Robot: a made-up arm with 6 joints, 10 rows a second.
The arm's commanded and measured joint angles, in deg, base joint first. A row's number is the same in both.
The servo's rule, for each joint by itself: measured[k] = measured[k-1] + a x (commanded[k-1-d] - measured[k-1]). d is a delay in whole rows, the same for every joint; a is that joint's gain. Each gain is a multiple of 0.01, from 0.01 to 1. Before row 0 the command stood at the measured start. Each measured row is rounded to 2 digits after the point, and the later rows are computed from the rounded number. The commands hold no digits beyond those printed.
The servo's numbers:
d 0
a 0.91 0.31 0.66 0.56 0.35 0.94
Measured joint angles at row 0: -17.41 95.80 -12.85 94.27 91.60 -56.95
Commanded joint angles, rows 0 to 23: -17.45 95.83 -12.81 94.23 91.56 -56.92; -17.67 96.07 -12.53 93.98 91.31 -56.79; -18.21 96.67 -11.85 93.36 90.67 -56.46; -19.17 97.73 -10.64 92.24 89.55 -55.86; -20.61 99.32 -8.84 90.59 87.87 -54.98; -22.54 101.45 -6.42 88.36 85.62 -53.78; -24.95 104.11 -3.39 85.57 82.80 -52.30; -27.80 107.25 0.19 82.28 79.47 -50.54; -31.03 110.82 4.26 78.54 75.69 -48.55; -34.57 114.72 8.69 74.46 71.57 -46.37; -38.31 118.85 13.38 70.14 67.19 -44.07; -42.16 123.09 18.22 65.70 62.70 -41.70; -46.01 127.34 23.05 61.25 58.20 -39.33; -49.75 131.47 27.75 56.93 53.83 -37.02; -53.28 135.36 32.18 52.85 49.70 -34.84; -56.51 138.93 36.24 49.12 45.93 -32.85; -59.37 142.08 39.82 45.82 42.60 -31.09; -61.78 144.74 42.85 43.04 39.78 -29.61; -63.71 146.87 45.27 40.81 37.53 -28.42; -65.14 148.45 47.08 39.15 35.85 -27.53; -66.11 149.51 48.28 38.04 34.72 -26.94; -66.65 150.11 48.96 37.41 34.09 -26.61; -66.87 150.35 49.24 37.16 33.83 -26.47; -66.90 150.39 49.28 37.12 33.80 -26.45
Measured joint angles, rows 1 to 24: -17.45 95.81 -12.82 94.25 91.59 -56.92; -17.65 95.89 -12.63 94.10 91.49 -56.80; -18.16 96.13 -12.12 93.69 91.20 -56.48; -19.08 96.63 -11.14 92.88 90.62 -55.90; -20.47 97.46 -9.62 91.60 89.66 -55.04; -22.35 98.70 -7.51 89.79 88.25 -53.86; -24.72 100.38 -4.79 87.43 86.34 -52.39; -27.52 102.51 -1.50 84.55 83.94 -50.65; -30.71 105.09 2.30 81.18 81.05 -48.68; -34.22 108.08 6.52 77.42 77.73 -46.51; -37.94 111.42 11.05 73.34 74.04 -44.22; -41.78 115.04 15.78 69.06 70.07 -41.85; -45.63 118.85 20.58 64.69 65.92 -39.48; -49.38 122.76 25.31 60.34 61.69 -37.17; -52.93 126.67 29.84 56.15 57.49 -34.98; -56.19 130.47 34.06 52.21 53.44 -32.98; -59.08 134.07 37.86 48.63 49.65 -31.20; -61.54 137.38 41.15 45.50 46.20 -29.71; -63.51 140.32 43.87 42.87 43.17 -28.50; -64.99 142.84 45.99 40.79 40.61 -27.59; -66.01 144.91 47.50 39.25 38.55 -26.98; -66.59 146.52 48.46 38.22 36.99 -26.63; -66.84 147.71 48.97 37.63 35.88 -26.48; -66.89 148.54 49.17 37.34 35.15 -26.45
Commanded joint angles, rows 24 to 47: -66.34 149.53 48.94 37.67 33.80 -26.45; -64.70 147.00 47.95 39.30 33.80 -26.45; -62.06 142.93 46.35 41.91 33.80 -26.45; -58.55 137.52 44.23 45.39 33.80 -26.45; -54.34 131.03 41.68 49.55 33.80 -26.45; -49.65 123.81 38.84 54.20 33.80 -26.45; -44.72 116.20 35.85 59.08 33.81 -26.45; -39.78 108.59 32.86 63.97 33.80 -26.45; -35.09 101.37 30.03 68.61 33.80 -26.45; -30.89 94.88 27.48 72.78 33.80 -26.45; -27.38 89.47 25.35 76.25 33.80 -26.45; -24.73 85.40 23.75 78.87 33.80 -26.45; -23.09 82.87 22.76 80.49 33.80 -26.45; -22.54 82.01 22.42 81.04 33.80 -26.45; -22.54 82.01 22.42 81.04 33.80 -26.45; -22.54 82.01 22.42 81.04 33.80 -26.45; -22.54 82.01 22.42 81.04 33.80 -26.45; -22.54 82.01 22.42 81.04 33.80 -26.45; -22.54 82.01 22.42 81.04 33.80 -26.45; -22.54 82.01 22.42 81.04 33.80 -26.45; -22.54 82.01 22.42 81.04 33.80 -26.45; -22.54 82.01 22.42 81.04 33.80 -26.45; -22.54 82.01 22.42 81.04 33.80 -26.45; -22.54 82.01 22.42 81.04 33.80 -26.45
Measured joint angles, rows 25 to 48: -66.39 148.85 49.02 37.52 34.68 -26.45; -64.85 148.28 48.31 38.52 34.37 -26.45; -62.31 146.62 47.02 40.42 34.17 -26.45; -58.89 143.80 45.18 43.20 34.04 -26.45; -54.75 139.84 42.87 46.76 33.96 -26.45; -50.11 134.87 40.21 50.93 33.90 -26.45; -45.21 129.08 37.33 55.49 33.87 -26.45; -40.27 122.73 34.38 60.24 33.85 -26.45; -35.56 116.11 31.51 64.93 33.83 -26.45; -31.31 109.53 28.85 69.33 33.82 -26.45; -27.73 103.31 26.54 73.21 33.81 -26.45; -25.00 97.76 24.70 76.38 33.81 -26.45; -23.26 93.14 23.42 78.68 33.81 -26.45; -22.60 89.69 22.76 80.00 33.81 -26.45; -22.55 87.31 22.54 80.58 33.81 -26.45; -22.54 85.67 22.46 80.84 33.81 -26.45; -22.54 84.54 22.43 80.95 33.81 -26.45; -22.54 83.76 22.42 81.00 33.81 -26.45; -22.54 83.22 22.42 81.02 33.81 -26.45; -22.54 82.84 22.42 81.03 33.81 -26.45; -22.54 82.58 22.42 81.04 33.81 -26.45; -22.54 82.40 22.42 81.04 33.81 -26.45; -22.54 82.28 22.42 81.04 33.81 -26.45; -22.54 82.20 22.42 81.04 33.81 -26.45
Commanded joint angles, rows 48 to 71: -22.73 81.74 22.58 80.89 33.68 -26.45; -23.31 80.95 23.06 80.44 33.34 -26.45; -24.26 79.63 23.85 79.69 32.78 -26.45; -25.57 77.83 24.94 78.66 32.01 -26.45; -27.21 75.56 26.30 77.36 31.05 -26.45; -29.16 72.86 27.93 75.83 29.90 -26.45; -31.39 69.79 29.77 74.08 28.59 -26.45; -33.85 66.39 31.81 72.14 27.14 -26.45; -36.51 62.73 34.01 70.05 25.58 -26.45; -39.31 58.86 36.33 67.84 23.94 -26.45; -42.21 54.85 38.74 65.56 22.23 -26.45; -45.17 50.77 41.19 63.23 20.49 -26.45; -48.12 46.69 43.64 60.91 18.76 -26.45; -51.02 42.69 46.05 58.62 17.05 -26.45; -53.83 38.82 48.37 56.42 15.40 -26.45; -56.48 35.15 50.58 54.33 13.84 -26.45; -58.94 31.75 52.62 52.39 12.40 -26.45; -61.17 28.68 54.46 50.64 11.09 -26.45; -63.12 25.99 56.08 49.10 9.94 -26.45; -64.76 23.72 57.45 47.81 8.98 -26.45; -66.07 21.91 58.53 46.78 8.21 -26.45; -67.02 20.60 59.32 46.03 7.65 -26.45; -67.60 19.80 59.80 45.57 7.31 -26.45; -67.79 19.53 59.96 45.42 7.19 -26.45
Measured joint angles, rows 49 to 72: -22.71 82.06 22.53 80.96 33.76 -26.45; -23.26 81.72 22.88 80.67 33.61 -26.45; -24.17 81.07 23.52 80.12 33.32 -26.45; -25.44 80.07 24.46 79.30 32.86 -26.45; -27.05 78.67 25.67 78.21 32.23 -26.45; -28.97 76.87 27.16 76.88 31.41 -26.45; -31.17 74.68 28.88 75.31 30.42 -26.45; -33.61 72.11 30.81 73.53 29.27 -26.45; -36.25 69.20 32.92 71.58 27.98 -26.45; -39.03 65.99 35.17 69.49 26.57 -26.45; -41.92 62.54 37.53 67.29 25.05 -26.45; -44.88 58.89 39.95 65.02 23.45 -26.45; -47.83 55.11 42.39 62.72 21.81 -26.45; -50.73 51.26 44.81 60.42 20.14 -26.45; -53.55 47.40 47.16 58.18 18.48 -26.45; -56.22 43.60 49.42 56.02 16.86 -26.45; -58.70 39.93 51.53 53.99 15.30 -26.45; -60.95 36.44 53.46 52.11 13.83 -26.45; -62.92 33.20 55.19 50.42 12.47 -26.45; -64.59 30.26 56.68 48.96 11.25 -26.45; -65.94 27.67 57.90 47.74 10.19 -26.45; -66.92 25.48 58.84 46.78 9.30 -26.45; -67.54 23.72 59.47 46.10 8.60 -26.45; -67.77 22.42 59.79 45.72 8.11 -26.45
